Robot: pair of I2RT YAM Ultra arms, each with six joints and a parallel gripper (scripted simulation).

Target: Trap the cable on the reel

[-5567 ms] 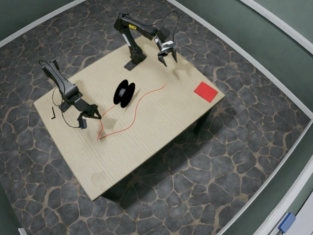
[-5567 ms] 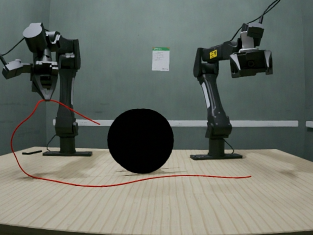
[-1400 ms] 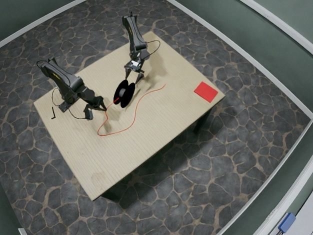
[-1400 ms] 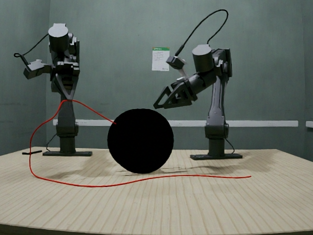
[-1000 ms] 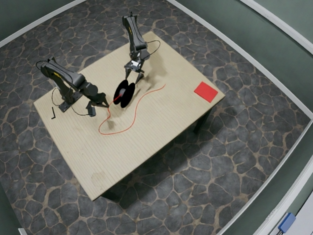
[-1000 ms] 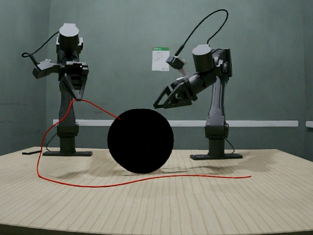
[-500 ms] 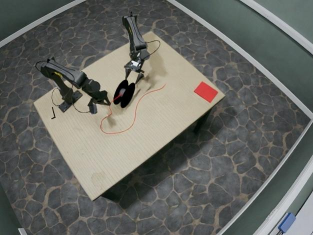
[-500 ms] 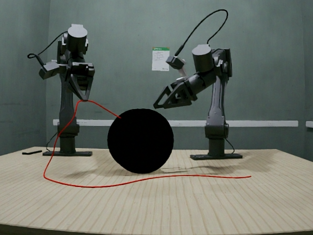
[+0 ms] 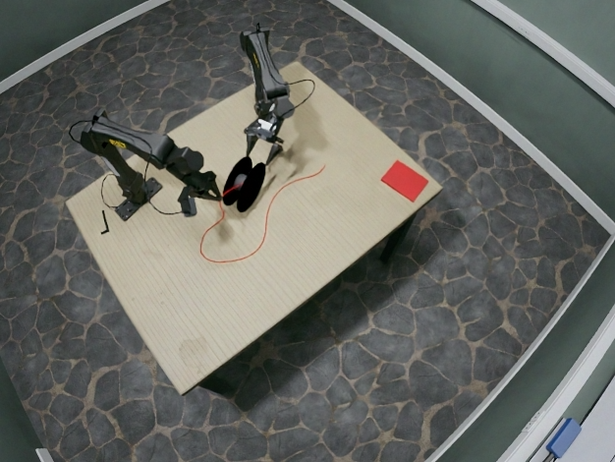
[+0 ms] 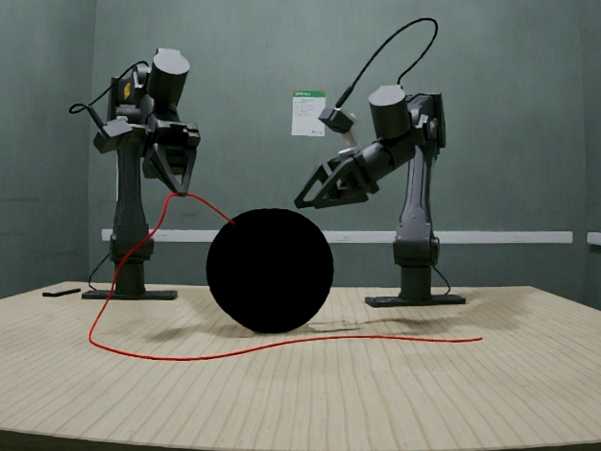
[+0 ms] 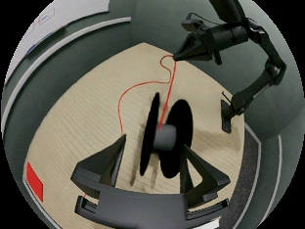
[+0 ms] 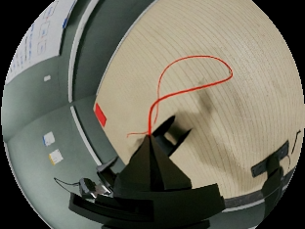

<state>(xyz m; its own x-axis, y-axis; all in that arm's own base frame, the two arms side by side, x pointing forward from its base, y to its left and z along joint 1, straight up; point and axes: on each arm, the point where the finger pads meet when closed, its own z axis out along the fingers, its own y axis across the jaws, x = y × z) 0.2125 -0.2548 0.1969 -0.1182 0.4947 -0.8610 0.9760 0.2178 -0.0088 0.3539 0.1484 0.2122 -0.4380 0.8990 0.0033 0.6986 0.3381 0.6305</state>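
The black reel lies 120 mm to the left of my right hand, 120 mm below it and 60 mm behind it. Also, from my right hand: flat red square: 640 mm to the left, 230 mm ahead, 210 mm below; small black hex key: 380 mm to the right, 300 mm behind, 210 mm below.
The black reel is 10 cm below my left hand and 6 cm to the right of it. The rest, counted from my left hand: flat red square (46 cm to the left, 29 cm ahead, 19 cm below); small black hex key (56 cm to the right, 24 cm behind, 19 cm below).
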